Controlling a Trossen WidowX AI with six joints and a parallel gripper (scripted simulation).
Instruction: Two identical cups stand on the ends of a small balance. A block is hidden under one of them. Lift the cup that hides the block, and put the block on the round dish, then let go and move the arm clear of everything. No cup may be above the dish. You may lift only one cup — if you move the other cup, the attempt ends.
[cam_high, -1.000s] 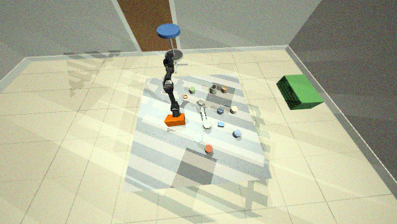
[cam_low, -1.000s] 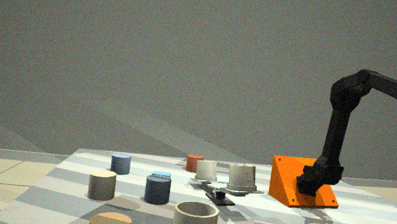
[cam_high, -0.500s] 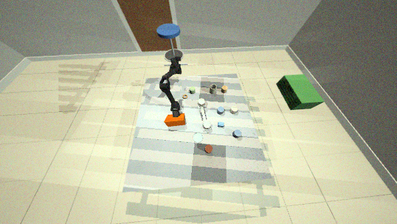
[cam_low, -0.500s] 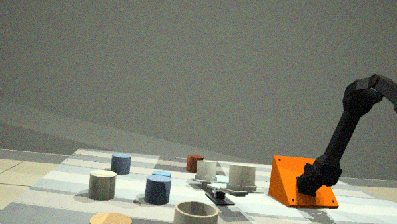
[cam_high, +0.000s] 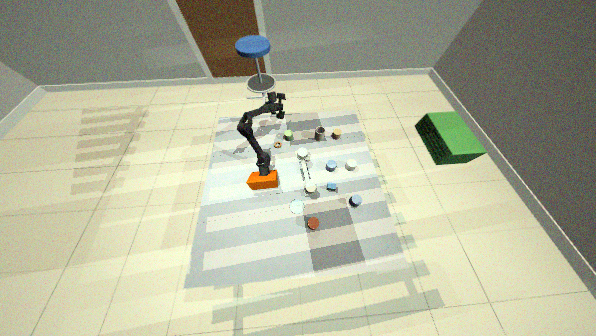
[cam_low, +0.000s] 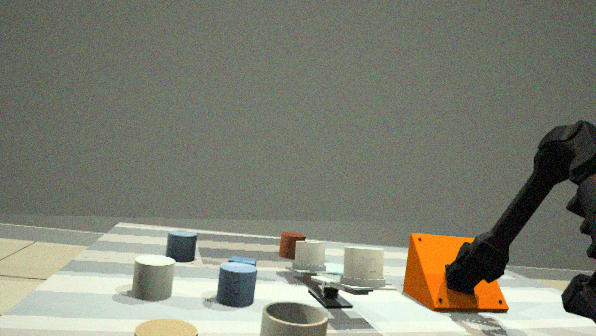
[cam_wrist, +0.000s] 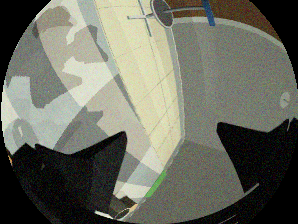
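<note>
The small grey block is 230 mm ahead of my gripper tip, 660 mm to the right of it and 130 mm below it. Round my gripper tip: tan cup 440 mm ahead, 170 mm to the right, 140 mm below; then small balance 200 mm ahead, 530 mm to the right, 140 mm below; then green cup 50 mm ahead, 210 mm to the right, 140 mm below.
</note>
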